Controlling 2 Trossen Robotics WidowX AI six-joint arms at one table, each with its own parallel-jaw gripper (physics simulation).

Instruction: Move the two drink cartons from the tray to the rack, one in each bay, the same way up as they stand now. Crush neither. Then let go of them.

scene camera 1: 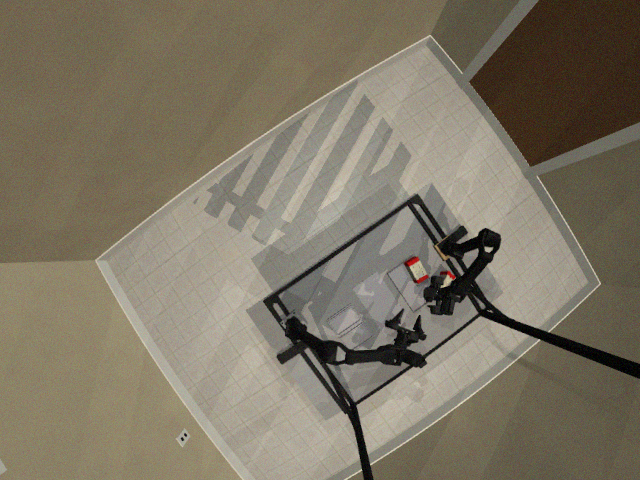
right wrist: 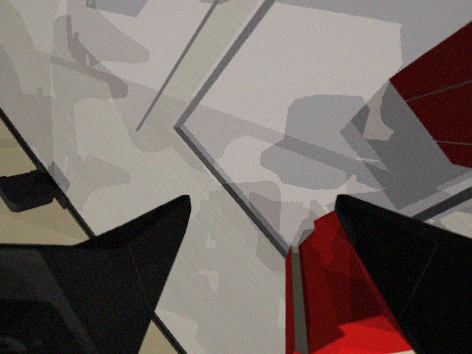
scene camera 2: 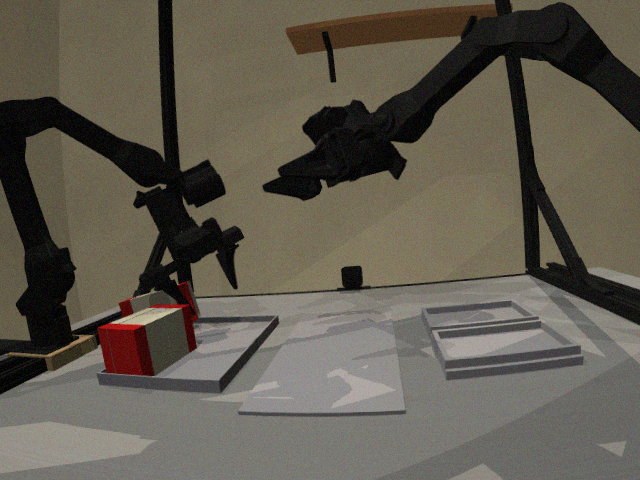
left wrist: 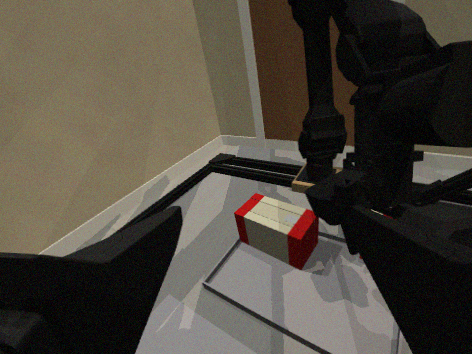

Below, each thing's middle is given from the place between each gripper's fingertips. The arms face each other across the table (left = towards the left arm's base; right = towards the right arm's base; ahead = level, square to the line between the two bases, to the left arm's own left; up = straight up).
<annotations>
The grey tray [scene camera 2: 224,344] is 90 mm ahead of my right hand, 50 mm below it and 20 mm to the left of it. From my right hand the other things lie so: flat grey mat [scene camera 2: 346,363] 230 mm to the left, 50 mm below, 50 mm ahead.
My left hand is 20 mm short of the flat grey mat, 80 mm to the right of it and 240 mm above it. The rest, counted from my left hand: grey tray: 50 mm ahead, 120 mm to the right, 230 mm below.
</annotations>
